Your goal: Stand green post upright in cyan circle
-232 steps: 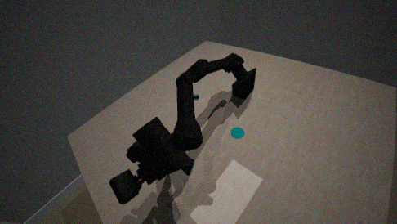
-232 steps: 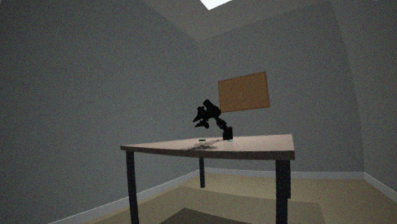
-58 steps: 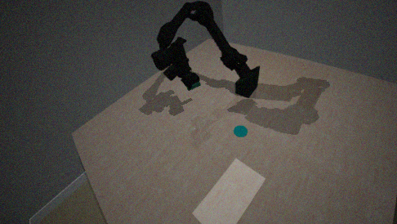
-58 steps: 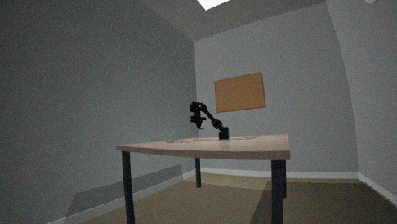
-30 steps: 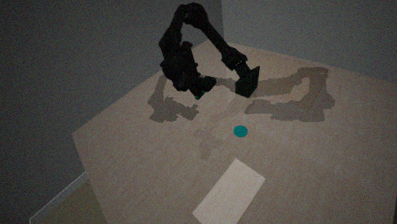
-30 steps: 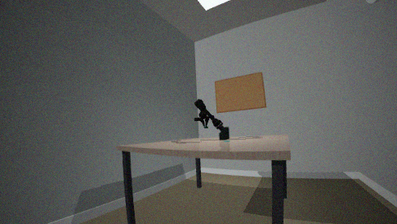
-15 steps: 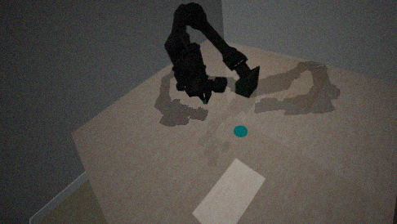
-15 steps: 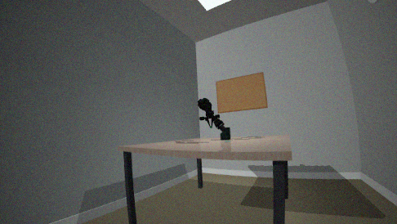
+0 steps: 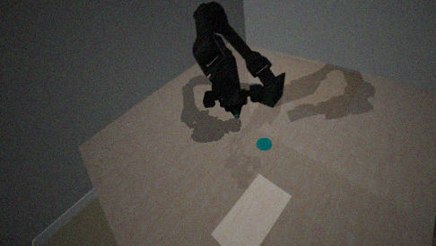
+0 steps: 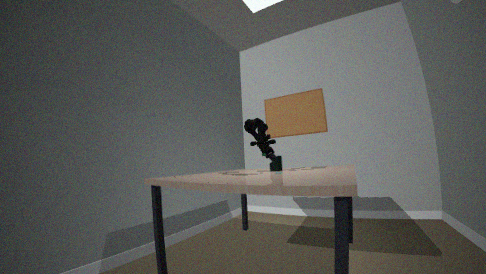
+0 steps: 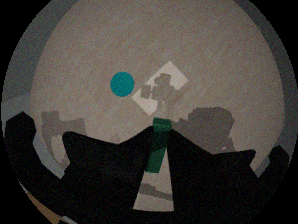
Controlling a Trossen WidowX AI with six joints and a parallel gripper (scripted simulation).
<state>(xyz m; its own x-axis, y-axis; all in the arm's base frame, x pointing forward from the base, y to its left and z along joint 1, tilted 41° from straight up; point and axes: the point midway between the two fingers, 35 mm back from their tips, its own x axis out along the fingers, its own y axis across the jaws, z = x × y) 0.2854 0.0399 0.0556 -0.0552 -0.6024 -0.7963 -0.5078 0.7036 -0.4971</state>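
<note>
The green post is 2 cm behind my gripper tip and 1 cm to the right of it. Also, from my gripper tip: cyan circle 2 cm behind, 10 cm to the left, 15 cm below.
</note>
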